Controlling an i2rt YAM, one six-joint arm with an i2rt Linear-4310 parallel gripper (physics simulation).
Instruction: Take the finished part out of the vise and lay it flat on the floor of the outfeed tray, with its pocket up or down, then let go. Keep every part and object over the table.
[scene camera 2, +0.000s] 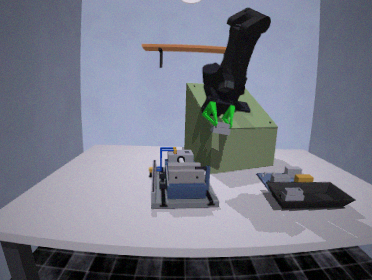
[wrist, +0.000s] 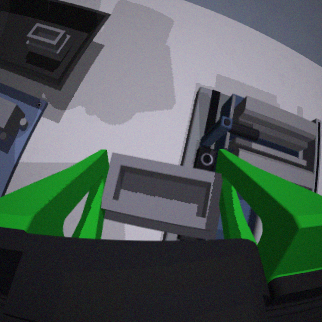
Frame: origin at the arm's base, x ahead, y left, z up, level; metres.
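Seen in the pictures: gripper, fingertip midpoint: (scene camera 2: 223, 126) (wrist: 162, 159).
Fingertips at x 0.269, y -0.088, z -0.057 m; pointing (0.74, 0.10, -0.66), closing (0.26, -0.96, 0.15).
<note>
Offsets run from my fingertips to a thing's middle. "spot": to the spot under its first point.
My gripper (scene camera 2: 220, 124) (wrist: 162, 159) is shut on the finished part @(0.005 m right, 0.017 m back, 0.007 m down) (scene camera 2: 221, 129) (wrist: 159, 220), a grey block whose rectangular pocket faces the wrist camera. It holds the part high above the table, to the right of the vise in the scene view. The vise @(0.138 m right, 0.016 m ahead, 0.156 m down) (scene camera 2: 186, 189) (wrist: 280, 117), grey and blue, stands on the table, and its jaws show no part between them. The black outfeed tray (scene camera 2: 327, 188) (wrist: 75, 65) is at the right in the scene view and at the upper left in the wrist view. Another grey part @(0.189 m left, 0.166 m ahead, 0.176 m down) (scene camera 2: 293, 194) (wrist: 47, 37) lies in it.
A blue tray @(spot: 0.178 m left, 0.045 m back, 0.197 m down) (scene camera 2: 261, 176) (wrist: 25, 137) with grey blocks @(0.211 m left, 0.042 m ahead, 0.180 m down) (scene camera 2: 281, 177) and a yellow block @(0.301 m left, 0.054 m ahead, 0.180 m down) (scene camera 2: 303, 178) stands just behind the black tray. A green sloped pedestal (scene camera 2: 245, 147) stands at the back of the table. An orange shelf (scene camera 2: 185, 48) is on the wall.
</note>
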